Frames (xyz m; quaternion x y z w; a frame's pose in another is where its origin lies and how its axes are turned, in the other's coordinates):
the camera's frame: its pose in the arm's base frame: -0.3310 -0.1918 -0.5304 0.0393 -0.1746 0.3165 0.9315
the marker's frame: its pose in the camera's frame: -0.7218 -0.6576 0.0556 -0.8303 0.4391 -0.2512 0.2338
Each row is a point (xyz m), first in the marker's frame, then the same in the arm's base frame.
Working: the marker's frame: its pose in the arm's base frame: -0.4841 -1.1416 -0.7066 -0.8594 0.1153 -0.2877 0.4066

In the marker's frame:
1: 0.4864 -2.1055 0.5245
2: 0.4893 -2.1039 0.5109
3: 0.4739 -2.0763 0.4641
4: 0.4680 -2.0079 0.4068
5: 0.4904 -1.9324 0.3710
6: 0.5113 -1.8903 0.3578
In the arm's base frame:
1: 0.1420 0.3333 0.8353
2: 0.1364 0.3224 0.8421
3: 0.0974 0.2817 0.8384
4: 0.0614 0.2041 0.8126
5: 0.0611 0.1232 0.7818
6: 0.0718 0.0788 0.7646

